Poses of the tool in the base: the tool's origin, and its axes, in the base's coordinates. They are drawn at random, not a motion.
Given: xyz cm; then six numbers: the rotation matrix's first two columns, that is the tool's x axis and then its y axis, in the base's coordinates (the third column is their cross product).
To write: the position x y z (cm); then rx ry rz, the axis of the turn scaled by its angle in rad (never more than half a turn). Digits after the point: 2 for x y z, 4 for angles.
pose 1, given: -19.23 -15.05 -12.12 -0.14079 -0.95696 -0.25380 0.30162 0.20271 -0.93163
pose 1, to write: -19.23 -15.05 -12.12 -0.7374 1.2191 -1.2820
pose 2, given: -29.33 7.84 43.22 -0.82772 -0.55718 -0.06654 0.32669 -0.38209 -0.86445
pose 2, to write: -29.33 7.84 43.22 -0.3193 1.3125 -2.2190
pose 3, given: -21.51 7.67 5.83 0.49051 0.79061 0.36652 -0.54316 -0.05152 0.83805
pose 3, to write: -21.51 7.67 5.83 1.1979 0.2605 1.1033
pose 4, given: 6.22 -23.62 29.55 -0.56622 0.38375 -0.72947 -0.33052 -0.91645 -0.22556
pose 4, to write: 6.22 -23.62 29.55 -1.1719 -0.0885 2.4696
